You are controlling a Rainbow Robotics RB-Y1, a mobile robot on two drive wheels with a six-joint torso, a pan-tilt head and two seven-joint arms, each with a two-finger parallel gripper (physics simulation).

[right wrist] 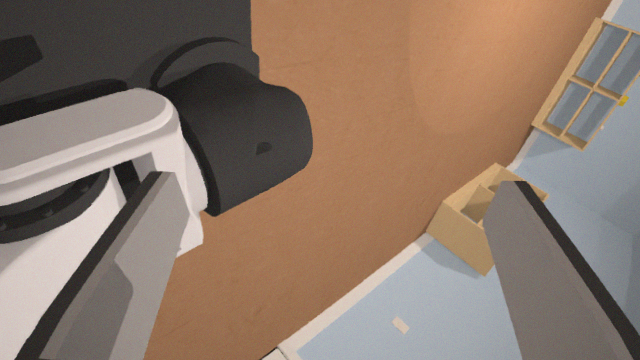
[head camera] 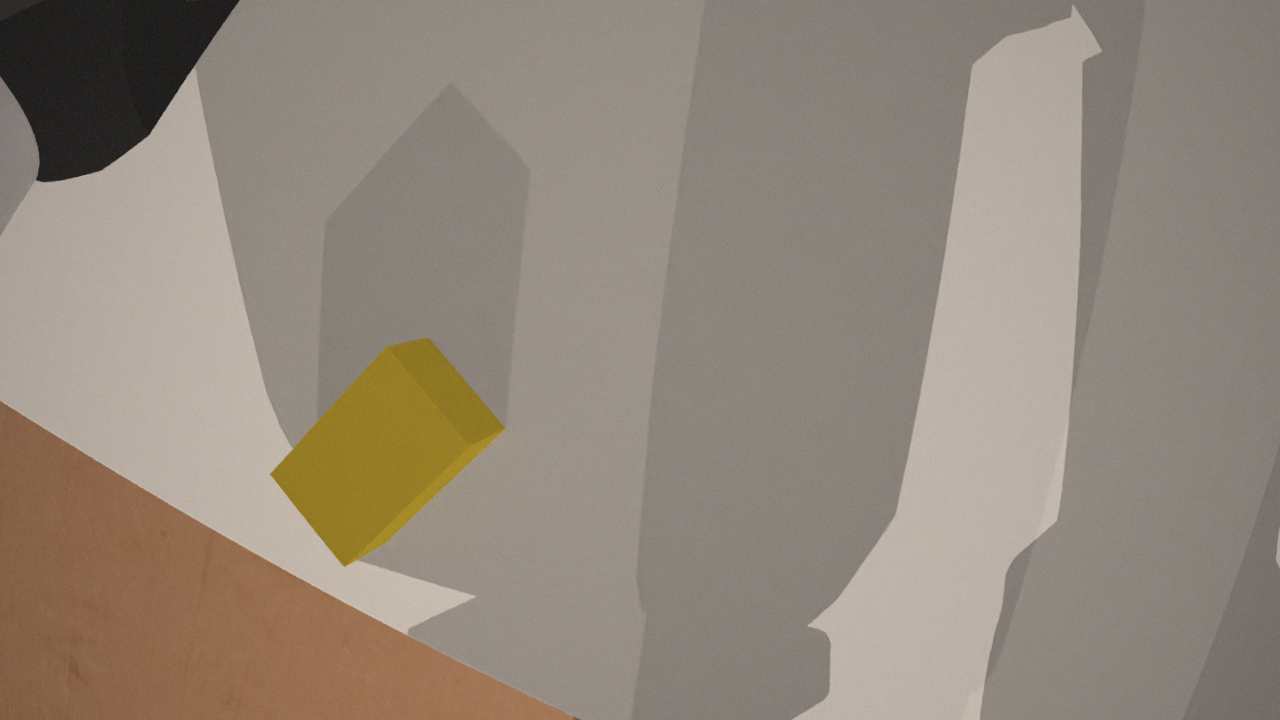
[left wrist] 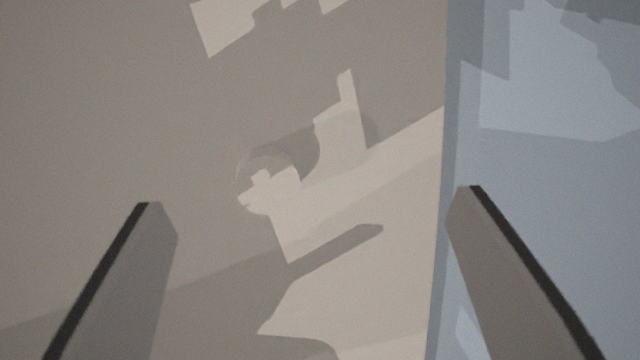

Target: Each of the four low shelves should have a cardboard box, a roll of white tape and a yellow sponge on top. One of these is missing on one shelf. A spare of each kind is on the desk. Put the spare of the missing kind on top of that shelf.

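Places are measured from the robot's base along level axes (x down, y left, z ahead), in centimetres.
Pixels of known places: left gripper, between the fingertips: (left wrist: 311,212); right gripper, between the fingertips: (right wrist: 336,197).
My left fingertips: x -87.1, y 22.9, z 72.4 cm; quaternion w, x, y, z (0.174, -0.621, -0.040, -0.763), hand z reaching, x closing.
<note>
Ahead of a thing's pixels: the offset from my left fingertips to its middle. Level surfaces: height alone.
A yellow sponge @[dx +12.8, dy +1.0, dz -50.9 cm] (head camera: 384,447) lies on the white desk @[dx +15.0 cm] (head camera: 787,268) (left wrist: 100,100) in the head view. In the left wrist view a white tape roll @[dx +13.8, dy -4.1, dz -2.1 cm] (left wrist: 275,185) lies on the desk, hard to tell from the desk in the shadows. My left gripper (left wrist: 311,212) is open and empty, above the desk with the roll apart from its fingers. My right gripper (right wrist: 336,197) is open and empty, away from the desk. Two wooden shelves (right wrist: 457,240) (right wrist: 560,85) show in the right wrist view; the right finger partly hides the nearer one. A small yellow sponge (right wrist: 623,101) is at the farther shelf. No cardboard box can be made out.
Part of my left arm (head camera: 98,89) shows at the top left of the head view. The brown floor @[dx +87.0 cm] (head camera: 179,608) (right wrist: 350,200) borders the desk. A blue wall (left wrist: 550,225) (right wrist: 450,300) lies beyond the desk edge and behind the shelves.
</note>
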